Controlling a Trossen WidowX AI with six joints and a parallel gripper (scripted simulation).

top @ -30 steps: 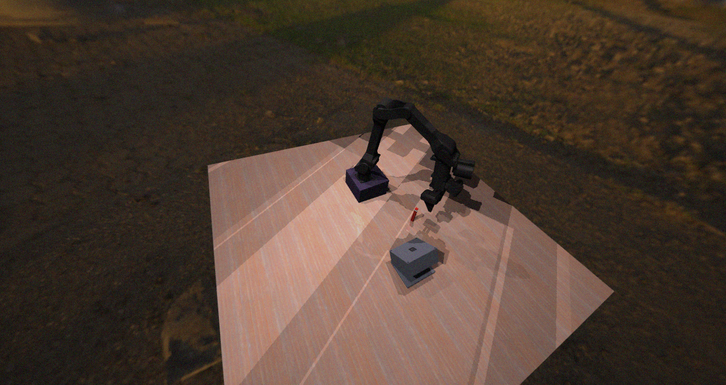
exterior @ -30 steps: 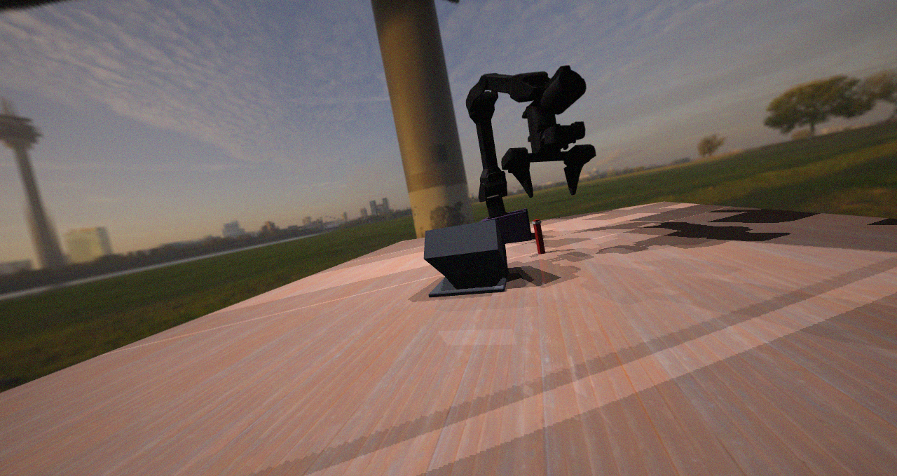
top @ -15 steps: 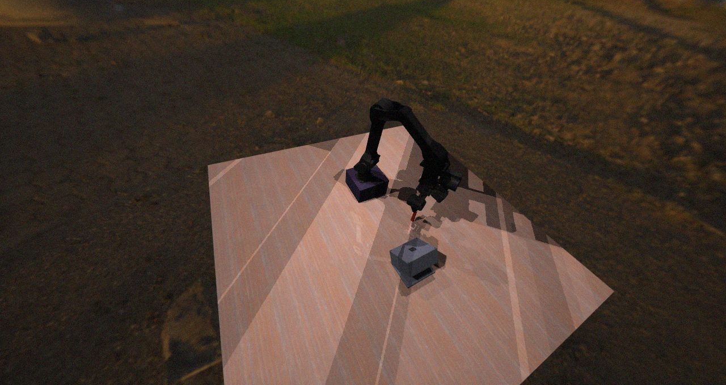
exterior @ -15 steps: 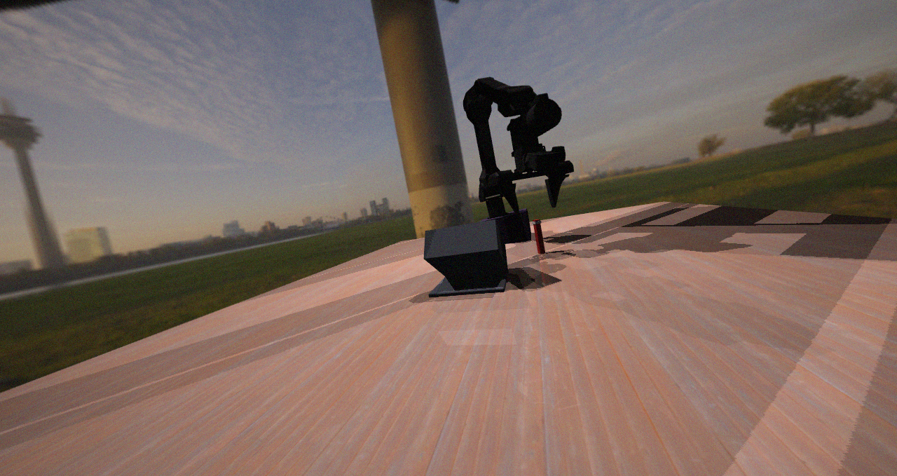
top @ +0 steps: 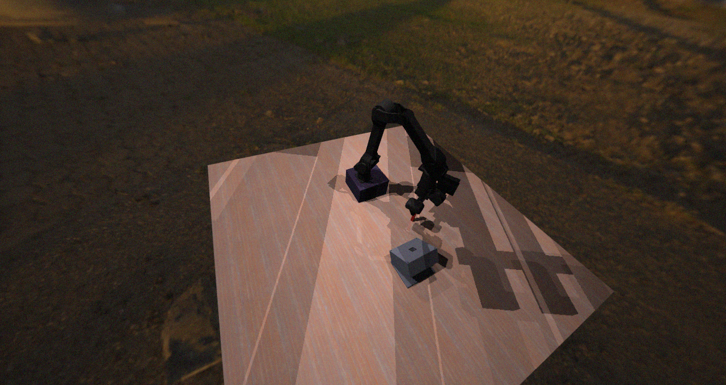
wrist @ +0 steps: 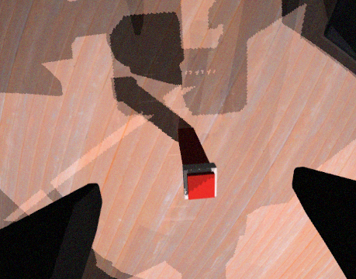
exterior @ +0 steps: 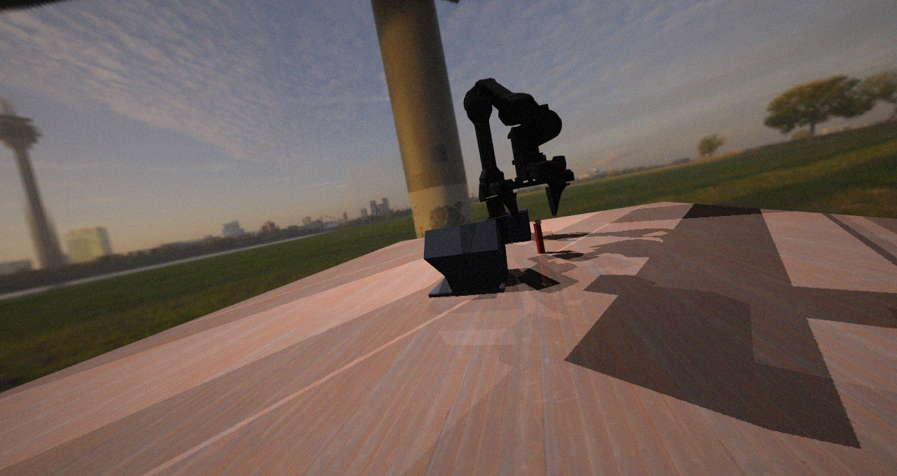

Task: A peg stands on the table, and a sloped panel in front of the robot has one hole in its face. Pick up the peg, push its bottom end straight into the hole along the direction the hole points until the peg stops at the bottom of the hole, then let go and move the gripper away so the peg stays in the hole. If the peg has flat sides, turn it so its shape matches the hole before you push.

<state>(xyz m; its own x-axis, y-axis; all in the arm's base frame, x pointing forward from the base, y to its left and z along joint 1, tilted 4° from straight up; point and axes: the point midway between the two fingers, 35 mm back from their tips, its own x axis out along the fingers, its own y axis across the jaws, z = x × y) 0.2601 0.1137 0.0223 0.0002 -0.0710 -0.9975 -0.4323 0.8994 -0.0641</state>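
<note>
My gripper tip is 2 cm above the peg. Round my gripper tip: sloped grey panel block: 16 cm ahead, 14 cm to the right, 2 cm below.
</note>
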